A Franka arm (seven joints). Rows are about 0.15 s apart.
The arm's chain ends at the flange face. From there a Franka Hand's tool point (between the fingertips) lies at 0.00 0.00 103.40 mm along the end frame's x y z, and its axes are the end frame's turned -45 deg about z.
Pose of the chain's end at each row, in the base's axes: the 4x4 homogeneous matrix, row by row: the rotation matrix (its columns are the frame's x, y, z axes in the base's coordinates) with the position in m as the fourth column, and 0 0 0 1 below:
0.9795, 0.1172, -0.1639, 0.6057; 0.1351, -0.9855, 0.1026, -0.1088; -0.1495, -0.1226, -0.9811, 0.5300; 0, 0, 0, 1
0.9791, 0.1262, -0.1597, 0.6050; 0.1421, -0.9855, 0.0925, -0.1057; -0.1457, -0.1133, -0.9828, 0.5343; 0, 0, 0, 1
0.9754, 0.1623, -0.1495, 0.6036; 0.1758, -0.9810, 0.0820, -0.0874; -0.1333, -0.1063, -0.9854, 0.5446; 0, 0, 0, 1
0.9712, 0.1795, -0.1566, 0.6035; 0.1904, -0.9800, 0.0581, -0.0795; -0.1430, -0.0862, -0.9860, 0.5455; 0, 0, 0, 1
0.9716, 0.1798, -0.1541, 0.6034; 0.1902, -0.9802, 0.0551, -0.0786; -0.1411, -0.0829, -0.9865, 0.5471; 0, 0, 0, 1
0.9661, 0.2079, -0.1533, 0.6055; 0.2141, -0.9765, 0.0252, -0.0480; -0.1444, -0.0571, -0.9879, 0.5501; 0, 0, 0, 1
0.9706, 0.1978, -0.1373, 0.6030; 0.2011, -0.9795, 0.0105, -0.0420; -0.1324, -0.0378, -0.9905, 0.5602; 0, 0, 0, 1
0.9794, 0.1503, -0.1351, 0.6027; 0.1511, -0.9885, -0.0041, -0.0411; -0.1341, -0.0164, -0.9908, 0.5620; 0, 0, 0, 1
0.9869, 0.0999, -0.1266, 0.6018; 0.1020, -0.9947, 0.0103, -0.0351; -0.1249, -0.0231, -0.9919, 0.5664; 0, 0, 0, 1
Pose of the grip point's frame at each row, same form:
0.6097, 0.7755, -0.1639, 0.5888; 0.7924, -0.6013, 0.1026, -0.0982; -0.0190, -0.1924, -0.9811, 0.4286; 0, 0, 0, 1
0.6031, 0.7816, -0.1597, 0.5885; 0.7973, -0.5964, 0.0925, -0.0961; -0.0229, -0.1831, -0.9828, 0.4327; 0, 0, 0, 1
0.5749, 0.8045, -0.1495, 0.5881; 0.8180, -0.5694, 0.0820, -0.0789; -0.0191, -0.1694, -0.9854, 0.4427; 0, 0, 0, 1
0.5598, 0.8137, -0.1566, 0.5873; 0.8276, -0.5583, 0.0581, -0.0735; -0.0402, -0.1621, -0.9860, 0.4435; 0, 0, 0, 1
0.5599, 0.8142, -0.1541, 0.5875; 0.8276, -0.5586, 0.0551, -0.0729; -0.0412, -0.1584, -0.9865, 0.4451; 0, 0, 0, 1
0.5361, 0.8301, -0.1533, 0.5896; 0.8419, -0.5391, 0.0252, -0.0454; -0.0617, -0.1425, -0.9879, 0.4480; 0, 0, 0, 1
0.5465, 0.8262, -0.1373, 0.5888; 0.8348, -0.5504, 0.0105, -0.0409; -0.0669, -0.1203, -0.9905, 0.4578; 0, 0, 0, 1
0.5863, 0.7988, -0.1351, 0.5887; 0.8058, -0.5921, -0.0041, -0.0415; -0.0832, -0.1064, -0.9908, 0.4596; 0, 0, 0, 1
0.6272, 0.7685, -0.1266, 0.5887; 0.7755, -0.6312, 0.0103, -0.0340; -0.0720, -0.1047, -0.9919, 0.4638; 0, 0, 0, 1

